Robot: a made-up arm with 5 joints.
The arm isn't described. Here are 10 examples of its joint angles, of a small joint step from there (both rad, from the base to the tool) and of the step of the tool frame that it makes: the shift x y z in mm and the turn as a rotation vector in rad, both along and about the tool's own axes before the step.
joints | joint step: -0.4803 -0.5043 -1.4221 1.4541 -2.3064 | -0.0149 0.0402 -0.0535 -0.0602 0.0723
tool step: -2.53 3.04 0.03 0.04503 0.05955 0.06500
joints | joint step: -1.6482 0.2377 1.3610 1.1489 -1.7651 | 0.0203 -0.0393 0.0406 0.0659 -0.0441
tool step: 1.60 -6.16 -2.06 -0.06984 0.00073 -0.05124
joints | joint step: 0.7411 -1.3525 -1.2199 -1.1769 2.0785 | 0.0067 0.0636 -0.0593 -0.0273 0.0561
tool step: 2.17 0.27 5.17 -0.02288 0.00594 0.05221
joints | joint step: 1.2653 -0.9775 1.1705 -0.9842 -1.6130 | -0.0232 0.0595 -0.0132 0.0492 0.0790
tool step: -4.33 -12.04 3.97 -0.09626 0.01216 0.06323
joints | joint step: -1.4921 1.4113 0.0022 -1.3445 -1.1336 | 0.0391 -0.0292 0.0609 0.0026 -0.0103
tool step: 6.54 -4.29 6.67 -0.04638 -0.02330 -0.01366
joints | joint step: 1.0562 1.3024 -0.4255 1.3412 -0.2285 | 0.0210 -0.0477 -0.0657 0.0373 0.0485
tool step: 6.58 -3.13 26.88 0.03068 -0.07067 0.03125
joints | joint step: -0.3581 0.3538 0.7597 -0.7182 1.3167 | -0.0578 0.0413 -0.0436 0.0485 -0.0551
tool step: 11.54 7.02 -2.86 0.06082 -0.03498 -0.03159
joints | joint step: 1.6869 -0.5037 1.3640 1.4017 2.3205 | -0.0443 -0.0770 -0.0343 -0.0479 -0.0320
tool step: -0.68 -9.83 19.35 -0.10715 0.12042 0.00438
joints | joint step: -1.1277 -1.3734 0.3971 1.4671 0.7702 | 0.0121 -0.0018 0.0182 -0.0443 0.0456
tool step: -0.04 -2.00 -3.48 -0.02681 -0.01324 0.04004
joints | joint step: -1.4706 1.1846 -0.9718 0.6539 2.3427 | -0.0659 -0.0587 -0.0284 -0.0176 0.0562
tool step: 3.29 -31.72 17.22 -0.10741 0.03839 0.10409
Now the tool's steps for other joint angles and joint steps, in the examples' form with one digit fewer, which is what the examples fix.
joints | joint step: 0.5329 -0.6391 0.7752 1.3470 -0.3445 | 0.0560 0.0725 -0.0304 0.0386 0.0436
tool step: 3.1 -11.6 -7.1 -0.0317 0.0742 -0.0124
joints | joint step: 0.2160 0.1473 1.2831 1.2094 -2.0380 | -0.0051 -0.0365 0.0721 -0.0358 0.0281
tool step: 2.2 -4.1 -9.0 0.0023 -0.0038 0.0306
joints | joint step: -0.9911 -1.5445 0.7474 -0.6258 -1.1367 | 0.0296 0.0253 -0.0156 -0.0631 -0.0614
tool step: 3.3 0.0 -0.7 0.0488 -0.0219 -0.0320
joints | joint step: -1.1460 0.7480 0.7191 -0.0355 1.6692 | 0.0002 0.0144 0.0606 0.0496 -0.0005
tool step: 1.1 22.9 0.0 0.1244 -0.0061 -0.0007
